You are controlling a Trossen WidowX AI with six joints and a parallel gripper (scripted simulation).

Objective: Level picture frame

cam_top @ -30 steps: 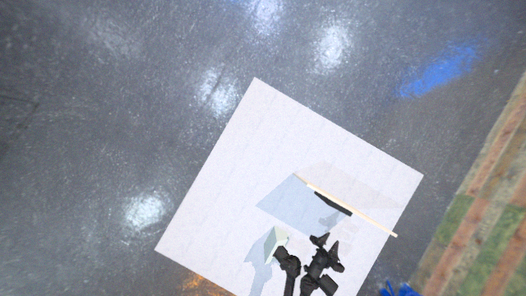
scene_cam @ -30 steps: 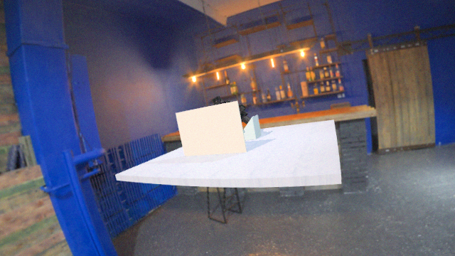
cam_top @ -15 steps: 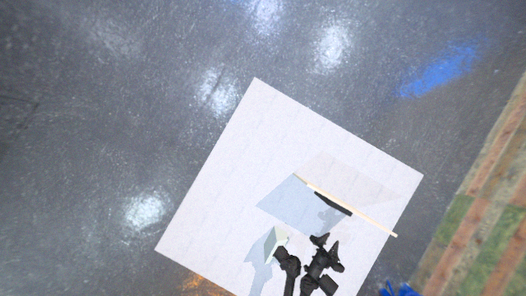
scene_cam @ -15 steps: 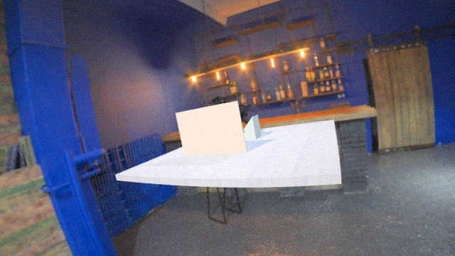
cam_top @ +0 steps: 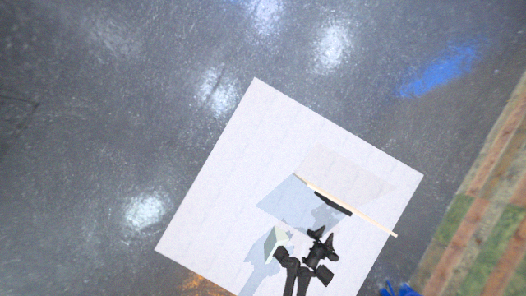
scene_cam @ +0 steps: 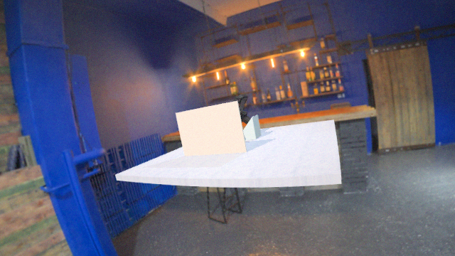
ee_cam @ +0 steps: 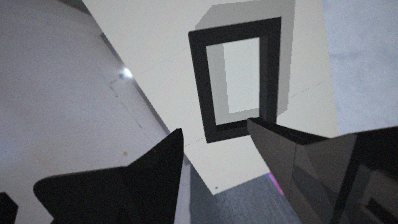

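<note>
The dark picture frame is 13 cm ahead of my gripper tip, 3 cm to the left of it and 5 cm below it. Round my gripper tip: cream wall panel: 14 cm ahead, 2 cm to the left, 6 cm below.
</note>
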